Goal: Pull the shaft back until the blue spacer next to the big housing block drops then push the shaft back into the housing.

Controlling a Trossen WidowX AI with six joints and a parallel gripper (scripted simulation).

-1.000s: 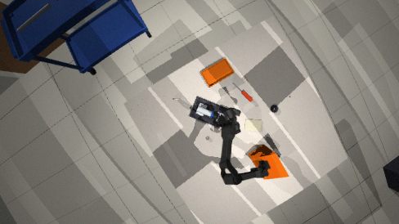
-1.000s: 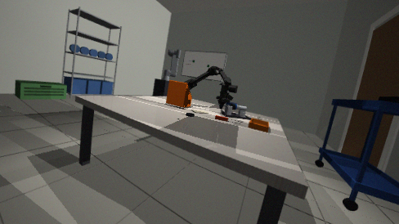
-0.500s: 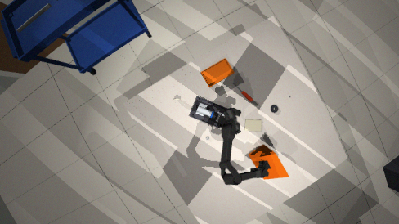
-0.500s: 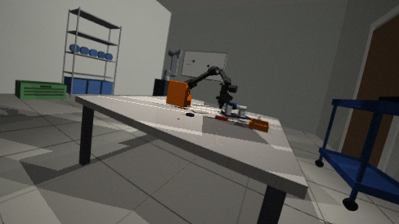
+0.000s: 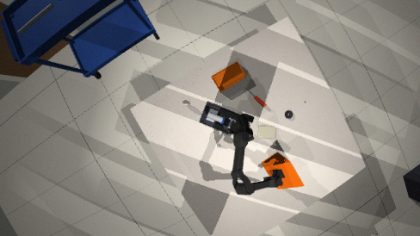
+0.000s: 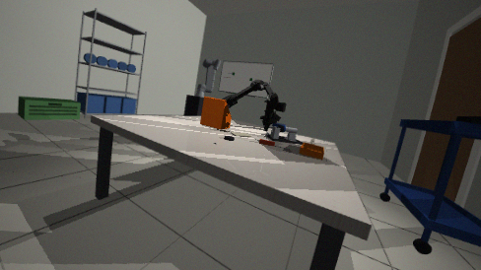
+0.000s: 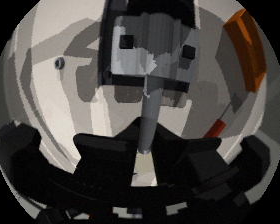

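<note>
My gripper tip is now 6 cm short of the grey shaft, 5 cm to the right of it and 3 cm below it. From my gripper tip the other things lie so: orange tray 33 cm ahead, 8 cm to the right, 4 cm below.
</note>
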